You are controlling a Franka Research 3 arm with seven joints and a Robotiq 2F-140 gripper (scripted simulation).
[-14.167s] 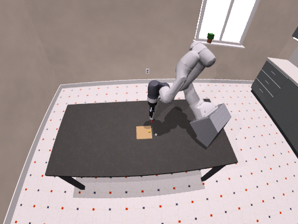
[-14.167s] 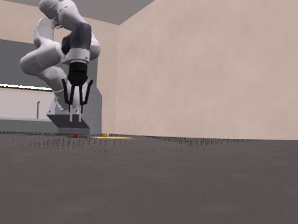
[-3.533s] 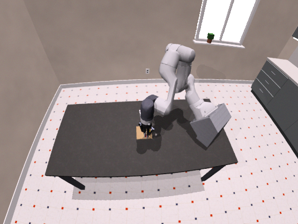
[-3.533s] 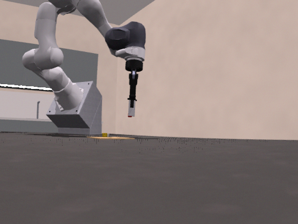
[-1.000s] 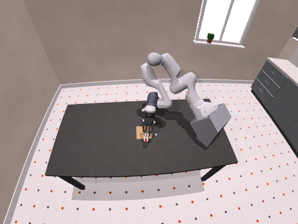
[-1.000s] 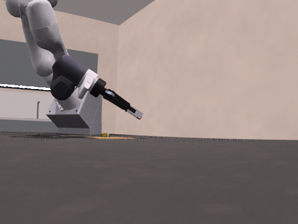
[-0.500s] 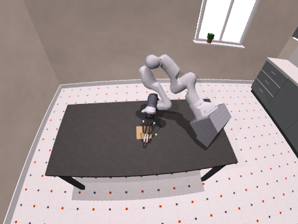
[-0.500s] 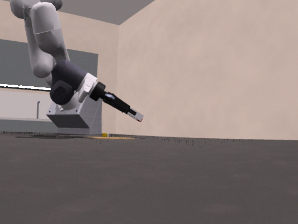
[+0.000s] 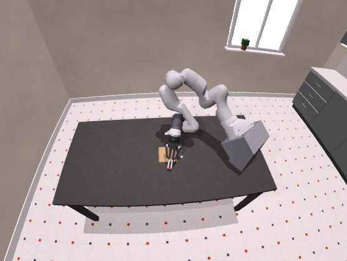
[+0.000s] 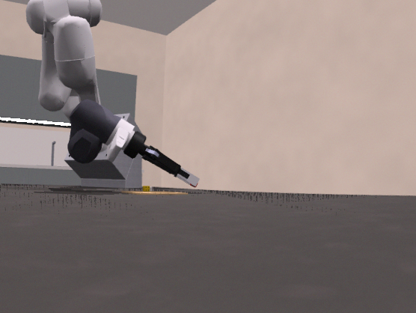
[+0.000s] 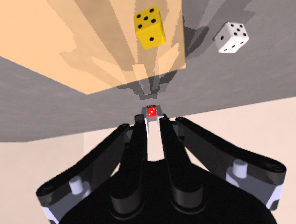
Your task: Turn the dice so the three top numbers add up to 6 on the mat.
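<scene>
My gripper is now 70 mm past the yellow die, 100 mm to the left of it and 40 mm above it. The rest, counted from my hand: tan mat (20 mm behind, 110 mm to the right, 50 mm below); then red die (10 mm ahead, 20 mm to the left, 20 mm below); then white die (110 mm behind, 50 mm to the right, 40 mm below).
</scene>
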